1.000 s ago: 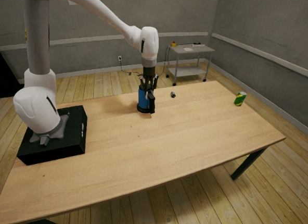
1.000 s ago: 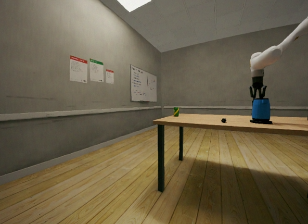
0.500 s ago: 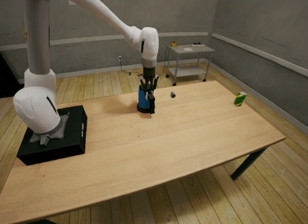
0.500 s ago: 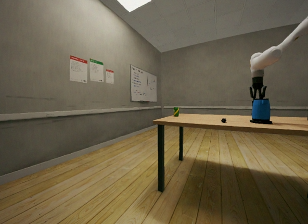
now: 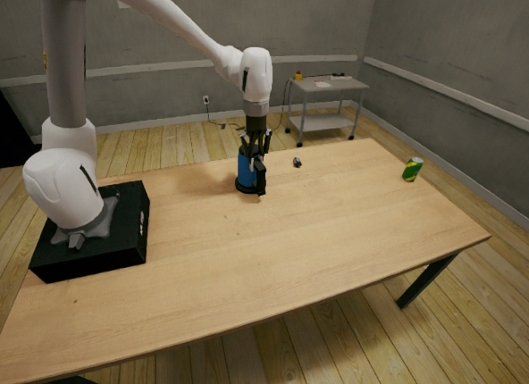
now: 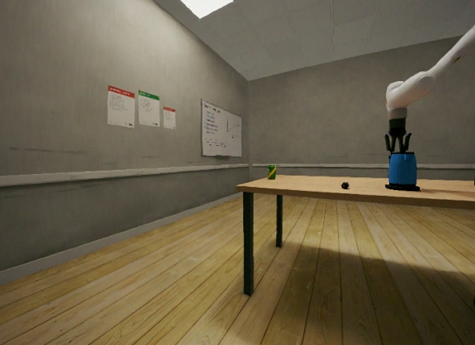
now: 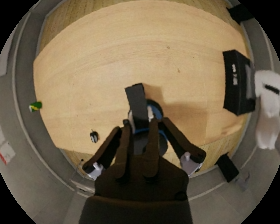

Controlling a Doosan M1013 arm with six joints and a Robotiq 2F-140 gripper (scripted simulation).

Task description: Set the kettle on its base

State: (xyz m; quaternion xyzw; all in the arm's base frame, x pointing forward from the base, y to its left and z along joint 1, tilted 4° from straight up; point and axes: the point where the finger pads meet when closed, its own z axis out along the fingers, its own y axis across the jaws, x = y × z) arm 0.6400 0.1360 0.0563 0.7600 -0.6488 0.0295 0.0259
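Now: hand 5 cm above the blue kettle, 3 cm to the right of it and 1 cm past it. Round my hand: black round base: 16 cm below, 7 cm to the left, 1 cm behind.
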